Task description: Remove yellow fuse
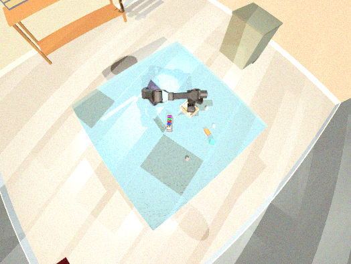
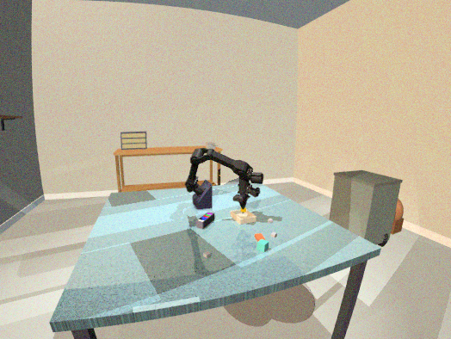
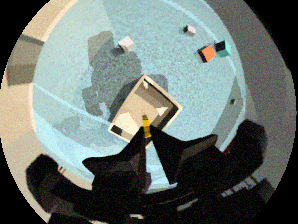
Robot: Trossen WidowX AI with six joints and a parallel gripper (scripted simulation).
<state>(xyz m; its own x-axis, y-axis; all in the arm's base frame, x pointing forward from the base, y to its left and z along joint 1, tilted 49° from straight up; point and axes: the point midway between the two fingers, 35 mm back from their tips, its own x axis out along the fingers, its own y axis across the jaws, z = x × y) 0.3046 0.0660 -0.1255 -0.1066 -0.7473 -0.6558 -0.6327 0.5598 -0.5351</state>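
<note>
The yellow fuse lies 10 mm below my gripper tip. The rest, counted from my gripper tip: orange block 240 mm ahead, 50 mm to the right, 50 mm below; tray 60 mm below; teal cube 330 mm ahead, 100 mm to the right, 40 mm below.
</note>
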